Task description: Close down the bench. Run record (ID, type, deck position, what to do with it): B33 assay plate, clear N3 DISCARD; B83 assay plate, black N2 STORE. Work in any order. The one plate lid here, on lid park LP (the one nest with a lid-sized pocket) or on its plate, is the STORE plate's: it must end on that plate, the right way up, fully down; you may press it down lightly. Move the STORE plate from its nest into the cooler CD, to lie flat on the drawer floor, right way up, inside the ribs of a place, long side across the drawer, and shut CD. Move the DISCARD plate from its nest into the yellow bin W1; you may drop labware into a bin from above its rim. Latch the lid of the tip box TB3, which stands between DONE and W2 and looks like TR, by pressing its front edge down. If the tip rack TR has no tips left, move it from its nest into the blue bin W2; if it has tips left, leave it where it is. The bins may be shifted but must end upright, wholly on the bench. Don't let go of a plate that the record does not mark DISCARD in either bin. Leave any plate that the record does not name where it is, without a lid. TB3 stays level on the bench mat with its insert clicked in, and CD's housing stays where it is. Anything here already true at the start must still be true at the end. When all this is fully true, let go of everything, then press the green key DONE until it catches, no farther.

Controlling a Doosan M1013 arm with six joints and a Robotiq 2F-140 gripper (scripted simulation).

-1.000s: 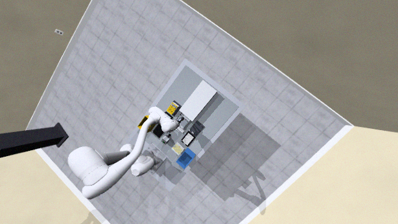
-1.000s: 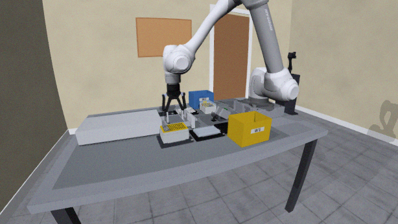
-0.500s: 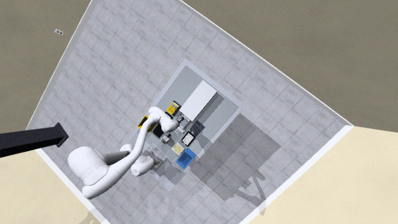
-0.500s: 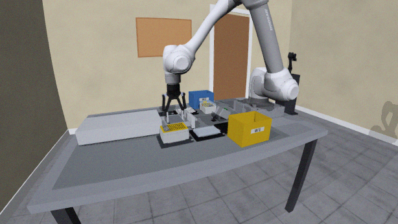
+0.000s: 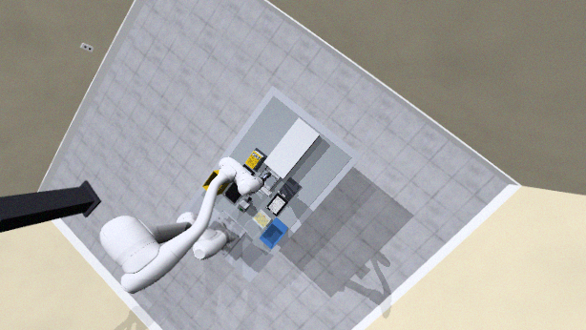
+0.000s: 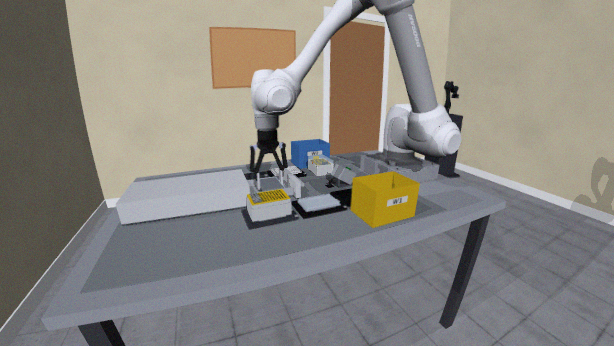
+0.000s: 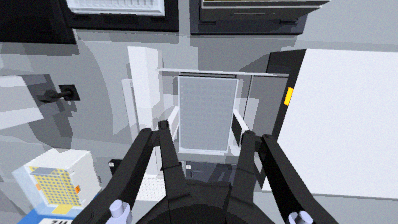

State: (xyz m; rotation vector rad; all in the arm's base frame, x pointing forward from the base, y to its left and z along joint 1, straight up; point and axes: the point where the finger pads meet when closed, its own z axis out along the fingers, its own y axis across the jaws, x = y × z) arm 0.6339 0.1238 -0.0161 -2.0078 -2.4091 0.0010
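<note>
Right now the see-through plate lid is 1 cm below my hand. Also, from my hand: cooler CD 17 cm ahead, 3 cm to the left, 2 cm below; then drawer 4 cm ahead, 3 cm below, 1 cm to the left; then black plate 2 cm below.
</note>
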